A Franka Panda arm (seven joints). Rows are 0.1 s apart.
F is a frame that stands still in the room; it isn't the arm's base.
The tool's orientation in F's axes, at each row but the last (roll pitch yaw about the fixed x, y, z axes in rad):
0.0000 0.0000 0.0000
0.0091 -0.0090 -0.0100
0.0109 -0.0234 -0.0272
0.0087 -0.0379 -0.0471
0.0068 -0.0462 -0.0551
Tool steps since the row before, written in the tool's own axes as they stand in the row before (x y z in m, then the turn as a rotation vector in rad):
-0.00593 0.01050 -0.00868 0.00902 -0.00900 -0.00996
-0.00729 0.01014 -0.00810 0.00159 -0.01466 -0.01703
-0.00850 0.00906 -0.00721 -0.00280 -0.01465 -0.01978
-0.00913 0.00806 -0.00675 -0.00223 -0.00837 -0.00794
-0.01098 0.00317 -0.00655 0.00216 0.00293 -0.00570
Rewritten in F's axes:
-0.00593 0.01050 -0.00868 0.00902 -0.00900 -0.00996
-0.00712 0.01028 -0.00807 0.00160 -0.01452 -0.01715
-0.00808 0.00936 -0.00731 -0.00272 -0.01436 -0.02000
-0.00848 0.00853 -0.00702 -0.00231 -0.00820 -0.00809
-0.01047 0.00380 -0.00703 0.00258 0.00283 -0.00557

